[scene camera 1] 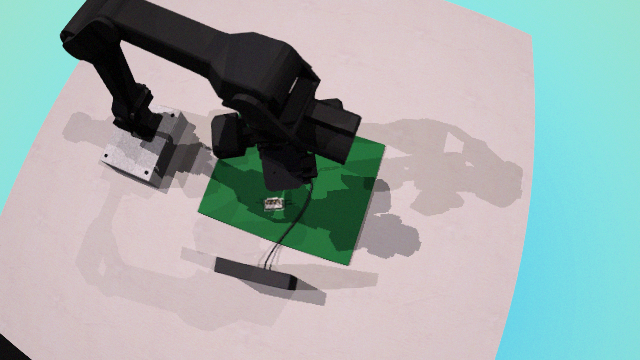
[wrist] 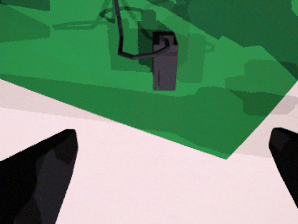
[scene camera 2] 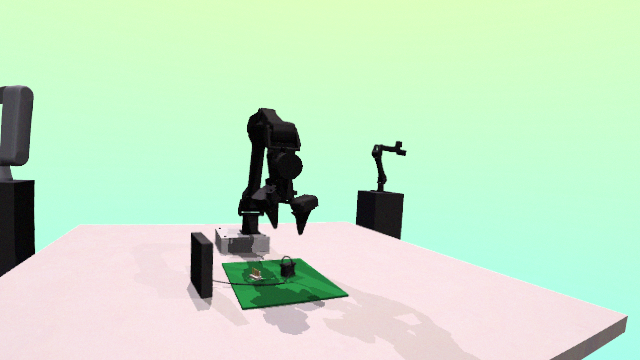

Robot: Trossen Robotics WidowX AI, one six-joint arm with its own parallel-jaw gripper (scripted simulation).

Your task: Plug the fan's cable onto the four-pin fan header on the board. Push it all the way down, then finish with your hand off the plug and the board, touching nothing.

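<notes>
Scene camera 1 gives me my gripper [scene camera 1: 282,139], which is open and holds nothing, along with a black fan [scene camera 1: 256,274] and a green board [scene camera 1: 329,226]. In scene camera 2 I find my gripper [scene camera 2: 287,231] again, and here too are the fan [scene camera 2: 201,248] and the board [scene camera 2: 307,285]. The wrist view has my gripper [wrist: 177,138], the board [wrist: 229,70] and a black plug [wrist: 164,66].
</notes>
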